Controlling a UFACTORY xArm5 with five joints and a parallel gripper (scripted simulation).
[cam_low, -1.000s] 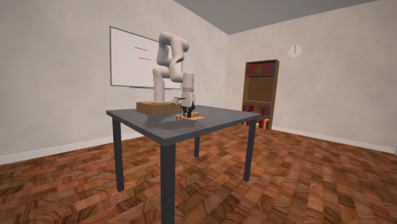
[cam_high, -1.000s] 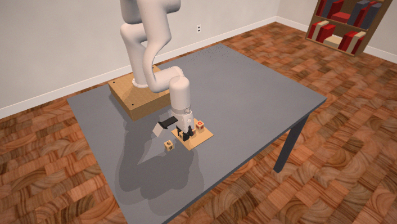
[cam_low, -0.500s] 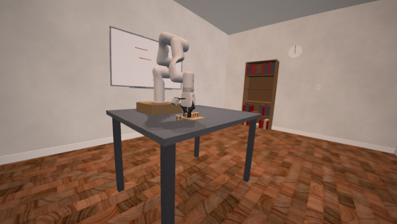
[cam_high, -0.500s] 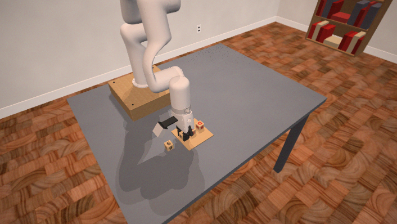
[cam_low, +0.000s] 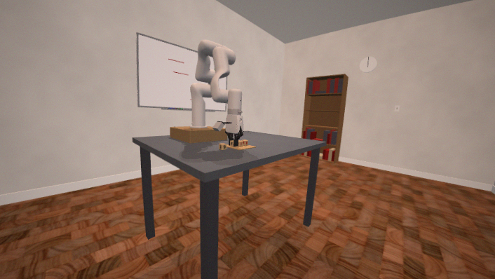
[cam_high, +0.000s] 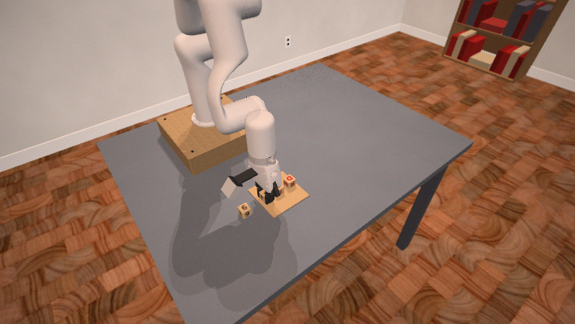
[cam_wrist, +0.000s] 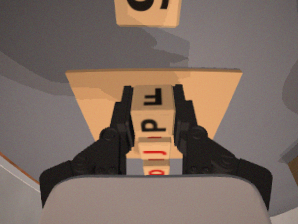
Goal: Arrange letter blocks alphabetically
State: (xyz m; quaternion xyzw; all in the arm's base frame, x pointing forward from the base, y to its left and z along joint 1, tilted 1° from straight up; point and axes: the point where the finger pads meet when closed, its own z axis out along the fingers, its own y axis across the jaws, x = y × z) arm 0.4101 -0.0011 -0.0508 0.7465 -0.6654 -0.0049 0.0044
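My gripper is now 50 mm to the right of the tan mat and 30 mm above it. Also, from my hand: wooden block: 10 mm behind, 100 mm to the left, 10 mm below.
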